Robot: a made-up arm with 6 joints. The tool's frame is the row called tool. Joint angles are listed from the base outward.
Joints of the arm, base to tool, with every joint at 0 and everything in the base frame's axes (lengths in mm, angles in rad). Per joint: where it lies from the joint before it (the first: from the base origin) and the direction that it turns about. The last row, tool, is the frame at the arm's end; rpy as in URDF.
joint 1: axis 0 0 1 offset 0 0 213
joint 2: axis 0 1 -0.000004 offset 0 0 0
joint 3: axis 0 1 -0.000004 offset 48 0 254
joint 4: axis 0 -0.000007 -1 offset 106 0 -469
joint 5: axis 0 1 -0.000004 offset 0 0 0
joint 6: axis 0 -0.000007 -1 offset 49 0 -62
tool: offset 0 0 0 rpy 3.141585 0 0
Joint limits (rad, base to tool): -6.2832..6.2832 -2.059..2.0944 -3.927..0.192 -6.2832..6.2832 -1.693..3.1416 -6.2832..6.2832
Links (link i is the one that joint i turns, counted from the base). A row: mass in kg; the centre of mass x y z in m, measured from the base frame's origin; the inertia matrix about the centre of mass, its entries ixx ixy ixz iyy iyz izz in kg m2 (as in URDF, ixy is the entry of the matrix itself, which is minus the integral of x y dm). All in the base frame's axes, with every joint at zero. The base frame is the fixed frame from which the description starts. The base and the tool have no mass.
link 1: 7.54; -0.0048 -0.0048 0.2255; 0.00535 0 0 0.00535 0 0.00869
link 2: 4.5; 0.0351 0.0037 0.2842; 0.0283 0 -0.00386 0.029 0 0.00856
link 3: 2.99; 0.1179 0.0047 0.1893; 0.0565 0 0.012 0.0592 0 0.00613
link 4: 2.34; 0.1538 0.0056 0.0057; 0.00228 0 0 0.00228 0 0.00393
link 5: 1.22; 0.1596 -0.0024 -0.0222; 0.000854 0 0.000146 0.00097 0 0.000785
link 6: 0.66; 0.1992 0.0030 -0.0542; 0.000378 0 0 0.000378 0 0.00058
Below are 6 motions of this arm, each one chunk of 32 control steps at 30 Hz.
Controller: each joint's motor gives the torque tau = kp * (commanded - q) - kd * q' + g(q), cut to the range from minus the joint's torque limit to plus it. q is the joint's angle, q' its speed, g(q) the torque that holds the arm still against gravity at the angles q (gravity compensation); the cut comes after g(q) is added. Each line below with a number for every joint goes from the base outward.
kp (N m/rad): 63 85 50 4.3 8.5 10
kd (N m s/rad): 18 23 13 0.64 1.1 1.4
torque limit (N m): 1.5 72 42 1.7 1.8 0.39
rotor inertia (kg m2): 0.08 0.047 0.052 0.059 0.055 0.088
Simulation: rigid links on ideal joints. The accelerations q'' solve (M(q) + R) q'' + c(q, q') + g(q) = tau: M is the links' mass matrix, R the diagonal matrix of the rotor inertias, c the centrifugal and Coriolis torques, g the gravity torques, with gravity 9.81 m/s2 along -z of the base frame. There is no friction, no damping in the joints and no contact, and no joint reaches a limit. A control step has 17 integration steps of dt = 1/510 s. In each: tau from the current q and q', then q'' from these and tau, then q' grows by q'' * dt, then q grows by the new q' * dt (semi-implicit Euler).
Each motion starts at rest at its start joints. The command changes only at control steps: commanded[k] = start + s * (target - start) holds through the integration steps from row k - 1 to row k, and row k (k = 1, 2, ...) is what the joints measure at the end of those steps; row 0 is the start. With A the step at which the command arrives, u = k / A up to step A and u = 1 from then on. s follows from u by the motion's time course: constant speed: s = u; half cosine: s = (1 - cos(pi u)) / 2; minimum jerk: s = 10 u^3 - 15 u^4 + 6 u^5; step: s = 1 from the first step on.
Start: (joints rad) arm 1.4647 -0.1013 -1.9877 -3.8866 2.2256 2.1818
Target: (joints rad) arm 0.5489 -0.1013 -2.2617 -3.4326 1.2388 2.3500
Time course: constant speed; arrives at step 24
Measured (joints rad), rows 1 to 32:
1: 1.4637 -0.1010 -1.9884 -3.8863 2.2229 2.1822
2: 1.4608 -0.1003 -1.9899 -3.8848 2.2142 2.1835
3: 1.4560 -0.0994 -1.9923 -3.8816 2.1984 2.1859
4: 1.4494 -0.0984 -1.9955 -3.8760 2.1759 2.1894
5: 1.4408 -0.0972 -1.9995 -3.8681 2.1474 2.1938
6: 1.4304 -0.0960 -2.0043 -3.8577 2.1143 2.1991
7: 1.4181 -0.0949 -2.0098 -3.8451 2.0778 2.2051
8: 1.4039 -0.0938 -2.0159 -3.8305 2.0388 2.2115
9: 1.3876 -0.0927 -2.0227 -3.8141 1.9982 2.2182
10: 1.3694 -0.0917 -2.0300 -3.7963 1.9567 2.2252
11: 1.3490 -0.0908 -2.0378 -3.7774 1.9147 2.2324
12: 1.3265 -0.0900 -2.0461 -3.7577 1.8725 2.2396
13: 1.3017 -0.0893 -2.0547 -3.7374 1.8304 2.2468
14: 1.2747 -0.0886 -2.0638 -3.7168 1.7883 2.2540
15: 1.2452 -0.0880 -2.0731 -3.6961 1.7464 2.2611
16: 1.2133 -0.0873 -2.0826 -3.6753 1.7047 2.2683
17: 1.1788 -0.0867 -2.0924 -3.6547 1.6631 2.2754
18: 1.1417 -0.0861 -2.1023 -3.6342 1.6216 2.2825
19: 1.1018 -0.0854 -2.1122 -3.6139 1.5801 2.2896
20: 1.0595 -0.0847 -2.1223 -3.5937 1.5387 2.2966
21: 1.0159 -0.0839 -2.1323 -3.5734 1.4971 2.3036
22: 0.9719 -0.0830 -2.1424 -3.5530 1.4554 2.3106
23: 0.9282 -0.0821 -2.1524 -3.5323 1.4137 2.3176
24: 0.8849 -0.0812 -2.1625 -3.5116 1.3719 2.3245
25: 0.8431 -0.0808 -2.1719 -3.4914 1.3330 2.3311
26: 0.8029 -0.0807 -2.1805 -3.4729 1.3003 2.3367
27: 0.7645 -0.0809 -2.1883 -3.4566 1.2748 2.3413
28: 0.7278 -0.0814 -2.1954 -3.4430 1.2563 2.3448
29: 0.6929 -0.0821 -2.2020 -3.4322 1.2438 2.3474
30: 0.6600 -0.0830 -2.2079 -3.4240 1.2360 2.3491
31: 0.6291 -0.0841 -2.2135 -3.4183 1.2318 2.3501
32: 0.6004 -0.0852 -2.2186 -3.4147 1.2299 2.3507

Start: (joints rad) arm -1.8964 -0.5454 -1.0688 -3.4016 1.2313 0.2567
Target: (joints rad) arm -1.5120 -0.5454 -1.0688 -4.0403 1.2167 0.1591
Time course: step
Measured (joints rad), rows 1 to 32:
1: -1.8957 -0.5454 -1.0688 -3.4166 1.2302 0.2542
2: -1.8937 -0.5454 -1.0689 -3.4600 1.2279 0.2469
3: -1.8902 -0.5454 -1.0690 -3.5268 1.2251 0.2350
4: -1.8851 -0.5455 -1.0691 -3.6066 1.2225 0.2207
5: -1.8782 -0.5455 -1.0693 -3.6906 1.2203 0.2063
6: -1.8693 -0.5455 -1.0695 -3.7725 1.2184 0.1933
7: -1.8582 -0.5455 -1.0696 -3.8476 1.2169 0.1823
8: -1.8451 -0.5454 -1.0696 -3.9133 1.2158 0.1736
9: -1.8298 -0.5453 -1.0696 -3.9680 1.2149 0.1671
10: -1.8124 -0.5451 -1.0695 -4.0114 1.2141 0.1625
11: -1.7930 -0.5449 -1.0693 -4.0439 1.2135 0.1594
12: -1.7715 -0.5446 -1.0691 -4.0667 1.2130 0.1576
13: -1.7479 -0.5442 -1.0687 -4.0811 1.2126 0.1567
14: -1.7228 -0.5437 -1.0684 -4.0885 1.2124 0.1564
15: -1.6980 -0.5433 -1.0680 -4.0909 1.2128 0.1565
16: -1.6748 -0.5429 -1.0676 -4.0898 1.2137 0.1567
17: -1.6534 -0.5425 -1.0671 -4.0862 1.2149 0.1571
18: -1.6340 -0.5423 -1.0667 -4.0811 1.2162 0.1575
19: -1.6164 -0.5421 -1.0664 -4.0753 1.2172 0.1579
20: -1.6007 -0.5420 -1.0661 -4.0693 1.2181 0.1583
21: -1.5869 -0.5420 -1.0659 -4.0635 1.2188 0.1585
22: -1.5750 -0.5420 -1.0658 -4.0583 1.2194 0.1587
23: -1.5650 -0.5421 -1.0658 -4.0538 1.2197 0.1589
24: -1.5568 -0.5423 -1.0658 -4.0501 1.2200 0.1590
25: -1.5501 -0.5425 -1.0660 -4.0472 1.2201 0.1591
26: -1.5446 -0.5427 -1.0661 -4.0448 1.2200 0.1591
27: -1.5399 -0.5429 -1.0663 -4.0430 1.2197 0.1591
28: -1.5360 -0.5432 -1.0666 -4.0417 1.2194 0.1591
29: -1.5326 -0.5434 -1.0668 -4.0408 1.2190 0.1591
30: -1.5297 -0.5437 -1.0671 -4.0402 1.2187 0.1591
31: -1.5273 -0.5439 -1.0673 -4.0398 1.2184 0.1591
32: -1.5252 -0.5441 -1.0676 -4.0397 1.2181 0.1591

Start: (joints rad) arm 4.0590 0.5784 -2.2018 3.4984 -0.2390 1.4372
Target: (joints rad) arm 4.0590 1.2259 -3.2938 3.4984 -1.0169 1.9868
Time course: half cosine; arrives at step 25
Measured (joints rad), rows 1 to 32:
1: 4.0590 0.5787 -2.2022 3.4984 -0.2393 1.4373
2: 4.0590 0.5798 -2.2040 3.4984 -0.2405 1.4380
3: 4.0590 0.5822 -2.2079 3.4983 -0.2436 1.4397
4: 4.0590 0.5865 -2.2146 3.4983 -0.2497 1.4432
5: 4.0589 0.5928 -2.2249 3.4982 -0.2595 1.4490
6: 4.0589 0.6015 -2.2390 3.4981 -0.2736 1.4576
7: 4.0589 0.6127 -2.2573 3.4980 -0.2922 1.4693
8: 4.0588 0.6266 -2.2800 3.4978 -0.3157 1.4844
9: 4.0588 0.6431 -2.3072 3.4977 -0.3437 1.5027
10: 4.0587 0.6621 -2.3388 3.4976 -0.3761 1.5242
11: 4.0587 0.6836 -2.3746 3.4975 -0.4124 1.5488
12: 4.0587 0.7073 -2.4144 3.4975 -0.4522 1.5760
13: 4.0586 0.7330 -2.4577 3.4974 -0.4946 1.6054
14: 4.0586 0.7604 -2.5041 3.4975 -0.5392 1.6367
15: 4.0586 0.7892 -2.5531 3.4975 -0.5853 1.6692
16: 4.0587 0.8190 -2.6039 3.4976 -0.6320 1.7026
17: 4.0587 0.8494 -2.6560 3.4978 -0.6787 1.7361
18: 4.0587 0.8800 -2.7087 3.4980 -0.7246 1.7693
19: 4.0588 0.9104 -2.7612 3.4982 -0.7691 1.8017
20: 4.0588 0.9401 -2.8128 3.4984 -0.8114 1.8327
21: 4.0589 0.9689 -2.8627 3.4986 -0.8510 1.8618
22: 4.0590 0.9961 -2.9104 3.4988 -0.8872 1.8885
23: 4.0590 1.0216 -2.9550 3.4990 -0.9194 1.9125
24: 4.0591 1.0449 -2.9960 3.4992 -0.9472 1.9333
25: 4.0591 1.0657 -3.0329 3.4993 -0.9700 1.9506
26: 4.0592 1.0840 -3.0654 3.4995 -0.9877 1.9643
27: 4.0592 1.1000 -3.0941 3.4995 -1.0007 1.9745
28: 4.0592 1.1140 -3.1194 3.4996 -1.0096 1.9817
29: 4.0592 1.1264 -3.1417 3.4996 -1.0153 1.9864
30: 4.0593 1.1373 -3.1613 3.4996 -1.0186 1.9892
31: 4.0593 1.1469 -3.1785 3.4996 -1.0202 1.9906
32: 4.0593 1.1554 -3.1936 3.4995 -1.0208 1.9910

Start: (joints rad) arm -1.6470 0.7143 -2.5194 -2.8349 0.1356 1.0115
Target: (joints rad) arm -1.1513 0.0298 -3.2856 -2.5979 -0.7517 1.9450
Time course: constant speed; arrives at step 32
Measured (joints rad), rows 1 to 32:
1: -1.6468 0.7142 -2.5197 -2.8347 0.1335 1.0131
2: -1.6461 0.7135 -2.5207 -2.8340 0.1271 1.0184
3: -1.6448 0.7121 -2.5225 -2.8326 0.1156 1.0280
4: -1.6429 0.7098 -2.5256 -2.8304 0.0993 1.0420
5: -1.6404 0.7062 -2.5300 -2.8271 0.0790 1.0602
6: -1.6372 0.7014 -2.5359 -2.8229 0.0555 1.0819
7: -1.6334 0.6953 -2.5433 -2.8179 0.0298 1.1066
8: -1.6288 0.6877 -2.5523 -2.8121 0.0027 1.1333
9: -1.6235 0.6787 -2.5631 -2.8057 -0.0252 1.1615
10: -1.6174 0.6682 -2.5754 -2.7989 -0.0534 1.1907
11: -1.6105 0.6562 -2.5894 -2.7917 -0.0816 1.2205
12: -1.6026 0.6429 -2.6050 -2.7843 -0.1096 1.2505
13: -1.5936 0.6282 -2.6220 -2.7768 -0.1374 1.2805
14: -1.5836 0.6122 -2.6405 -2.7692 -0.1648 1.3106
15: -1.5722 0.5950 -2.6602 -2.7616 -0.1918 1.3405
16: -1.5594 0.5767 -2.6812 -2.7541 -0.2187 1.3702
17: -1.5449 0.5574 -2.7032 -2.7466 -0.2452 1.3998
18: -1.5285 0.5372 -2.7262 -2.7393 -0.2717 1.4293
19: -1.5101 0.5162 -2.7499 -2.7319 -0.2980 1.4587
20: -1.4901 0.4944 -2.7744 -2.7242 -0.3244 1.4880
21: -1.4692 0.4721 -2.7995 -2.7159 -0.3510 1.5172
22: -1.4474 0.4492 -2.8250 -2.7072 -0.3777 1.5464
23: -1.4249 0.4260 -2.8509 -2.6980 -0.4045 1.5756
24: -1.4013 0.4024 -2.8771 -2.6886 -0.4314 1.6047
25: -1.3766 0.3785 -2.9035 -2.6792 -0.4584 1.6339
26: -1.3506 0.3544 -2.9301 -2.6697 -0.4854 1.6630
27: -1.3230 0.3303 -2.9567 -2.6602 -0.5125 1.6922
28: -1.2938 0.3061 -2.9834 -2.6508 -0.5398 1.7214
29: -1.2628 0.2818 -3.0100 -2.6415 -0.5671 1.7505
30: -1.2299 0.2577 -3.0365 -2.6321 -0.5945 1.7797
31: -1.1953 0.2336 -3.0629 -2.6226 -0.6221 1.8089
32: -1.1595 0.2096 -3.0893 -2.6129 -0.6498 1.8381

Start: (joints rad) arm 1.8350 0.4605 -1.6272 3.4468 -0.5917 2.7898
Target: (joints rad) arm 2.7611 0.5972 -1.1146 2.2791 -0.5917 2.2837
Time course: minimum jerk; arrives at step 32
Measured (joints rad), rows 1 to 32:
1: 1.8350 0.4605 -1.6272 3.4468 -0.5917 2.7898
2: 1.8350 0.4605 -1.6271 3.4467 -0.5917 2.7897
3: 1.8352 0.4604 -1.6270 3.4462 -0.5917 2.7894
4: 1.8356 0.4603 -1.6266 3.4449 -0.5916 2.7887
5: 1.8365 0.4601 -1.6259 3.4422 -0.5915 2.7872
6: 1.8380 0.4599 -1.6246 3.4374 -0.5913 2.7846
7: 1.8403 0.4596 -1.6226 3.4298 -0.5911 2.7805
8: 1.8434 0.4593 -1.6196 3.4186 -0.5909 2.7745
9: 1.8472 0.4591 -1.6156 3.4032 -0.5907 2.7664
10: 1.8518 0.4590 -1.6103 3.3829 -0.5905 2.7560
11: 1.8572 0.4591 -1.6036 3.3573 -0.5903 2.7430
12: 1.8633 0.4595 -1.5952 3.3259 -0.5901 2.7274
13: 1.8704 0.4603 -1.5852 3.2885 -0.5899 2.7094
14: 1.8782 0.4616 -1.5733 3.2451 -0.5898 2.6889
15: 1.8869 0.4635 -1.5596 3.1960 -0.5896 2.6662
16: 1.8964 0.4660 -1.5442 3.1416 -0.5895 2.6415
17: 1.9067 0.4693 -1.5269 3.0823 -0.5894 2.6152
18: 1.9179 0.4734 -1.5079 3.0189 -0.5893 2.5876
19: 1.9300 0.4783 -1.4874 2.9524 -0.5893 2.5592
20: 1.9428 0.4840 -1.4655 2.8838 -0.5892 2.5304
21: 1.9566 0.4905 -1.4425 2.8141 -0.5893 2.5017
22: 1.9712 0.4977 -1.4185 2.7446 -0.5893 2.4734
23: 1.9867 0.5056 -1.3939 2.6764 -0.5894 2.4460
24: 2.0031 0.5140 -1.3689 2.6106 -0.5895 2.4200
25: 2.0205 0.5228 -1.3440 2.5484 -0.5896 2.3957
26: 2.0390 0.5318 -1.3193 2.4908 -0.5896 2.3734
27: 2.0585 0.5410 -1.2952 2.4386 -0.5897 2.3535
28: 2.0791 0.5500 -1.2721 2.3925 -0.5897 2.3360
29: 2.1010 0.5588 -1.2501 2.3531 -0.5897 2.3212
30: 2.1241 0.5672 -1.2296 2.3205 -0.5897 2.3090
31: 2.1485 0.5751 -1.2107 2.2948 -0.5896 2.2995
32: 2.1743 0.5824 -1.1937 2.2756 -0.5896 2.2923

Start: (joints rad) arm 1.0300 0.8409 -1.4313 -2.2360 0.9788 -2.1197
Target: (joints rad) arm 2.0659 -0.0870 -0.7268 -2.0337 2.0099 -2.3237
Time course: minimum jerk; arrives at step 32
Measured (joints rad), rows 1 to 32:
1: 1.0300 0.8409 -1.4313 -2.2360 0.9788 -2.1197
2: 1.0301 0.8407 -1.4311 -2.2360 0.9790 -2.1197
3: 1.0302 0.8403 -1.4305 -2.2359 0.9798 -2.1198
4: 1.0307 0.8391 -1.4292 -2.2356 0.9816 -2.1201
5: 1.0318 0.8370 -1.4267 -2.2351 0.9854 -2.1208
6: 1.0337 0.8334 -1.4227 -2.2342 0.9918 -2.1218
7: 1.0363 0.8281 -1.4168 -2.2327 1.0015 -2.1235
8: 1.0399 0.8206 -1.4087 -2.2306 1.0152 -2.1259
9: 1.0443 0.8106 -1.3981 -2.2277 1.0334 -2.1292
10: 1.0496 0.7978 -1.3850 -2.2240 1.0565 -2.1335
11: 1.0558 0.7819 -1.3692 -2.2192 1.0847 -2.1388
12: 1.0629 0.7629 -1.3508 -2.2134 1.1181 -2.1451
13: 1.0710 0.7405 -1.3299 -2.2065 1.1566 -2.1524
14: 1.0801 0.7149 -1.3066 -2.1986 1.1998 -2.1608
15: 1.0902 0.6859 -1.2812 -2.1896 1.2473 -2.1700
16: 1.1013 0.6539 -1.2541 -2.1798 1.2985 -2.1799
17: 1.1135 0.6189 -1.2255 -2.1691 1.3528 -2.1906
18: 1.1268 0.5814 -1.1959 -2.1578 1.4094 -2.2017
19: 1.1412 0.5416 -1.1656 -2.1461 1.4675 -2.2131
20: 1.1568 0.5001 -1.1351 -2.1341 1.5262 -2.2247
21: 1.1736 0.4573 -1.1048 -2.1221 1.5846 -2.2363
22: 1.1917 0.4138 -1.0750 -2.1102 1.6418 -2.2477
23: 1.2111 0.3701 -1.0462 -2.0988 1.6970 -2.2586
24: 1.2319 0.3269 -1.0185 -2.0880 1.7493 -2.2690
25: 1.2541 0.2847 -0.9924 -2.0780 1.7980 -2.2788
26: 1.2778 0.2442 -0.9679 -2.0688 1.8425 -2.2877
27: 1.3030 0.2058 -0.9453 -2.0607 1.8821 -2.2956
28: 1.3299 0.1700 -0.9247 -2.0537 1.9164 -2.3026
29: 1.3583 0.1372 -0.9061 -2.0478 1.9453 -2.3085
30: 1.3884 0.1075 -0.8896 -2.0431 1.9687 -2.3133
31: 1.4201 0.0811 -0.8750 -2.0394 1.9868 -2.3172
32: 1.4535 0.0579 -0.8622 -2.0368 1.9999 -2.3200

